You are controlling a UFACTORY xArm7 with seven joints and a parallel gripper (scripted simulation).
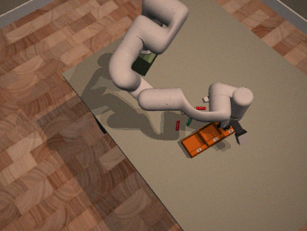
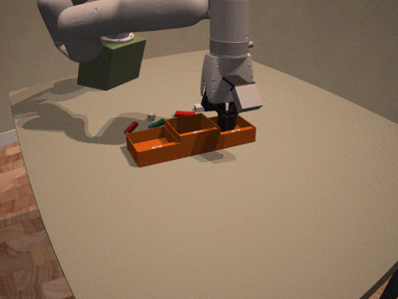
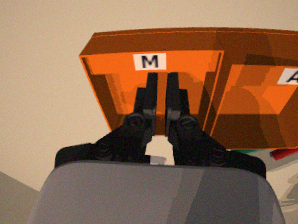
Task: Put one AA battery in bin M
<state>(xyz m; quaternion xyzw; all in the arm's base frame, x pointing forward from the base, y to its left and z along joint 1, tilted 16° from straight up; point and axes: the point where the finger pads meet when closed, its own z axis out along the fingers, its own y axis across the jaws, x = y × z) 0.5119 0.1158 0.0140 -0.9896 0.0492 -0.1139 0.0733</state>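
Right now my hand is 140 mm past the red battery, 30 mm to the left of it and 30 mm above it. The rest, counted from my hand: small white die 160 mm behind, 110 mm to the right, 30 mm below; then green battery 110 mm to the right, 110 mm behind, 30 mm below; then black-and-white block 160 mm behind, 30 mm to the left, 30 mm below.
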